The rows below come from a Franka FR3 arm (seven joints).
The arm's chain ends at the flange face. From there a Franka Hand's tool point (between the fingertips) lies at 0.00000 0.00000 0.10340 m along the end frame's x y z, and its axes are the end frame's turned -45 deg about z.
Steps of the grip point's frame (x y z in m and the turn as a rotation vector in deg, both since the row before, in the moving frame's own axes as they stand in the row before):
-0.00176 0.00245 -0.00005 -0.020 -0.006 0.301
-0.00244 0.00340 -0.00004 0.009 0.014 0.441
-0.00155 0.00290 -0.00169 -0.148 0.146 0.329
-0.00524 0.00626 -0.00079 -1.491 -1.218 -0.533
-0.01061 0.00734 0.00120 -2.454 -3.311 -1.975
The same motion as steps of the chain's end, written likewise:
0.00047 0.00294 -0.00005 -0.018 0.010 0.301
0.00067 0.00416 -0.00004 0.016 0.004 0.441
0.00058 0.00314 -0.00169 -0.001 0.208 0.329
0.00036 0.00468 -0.00073 -1.916 0.193 -0.533
-0.00135 0.00532 0.00147 -4.076 -0.606 -1.975

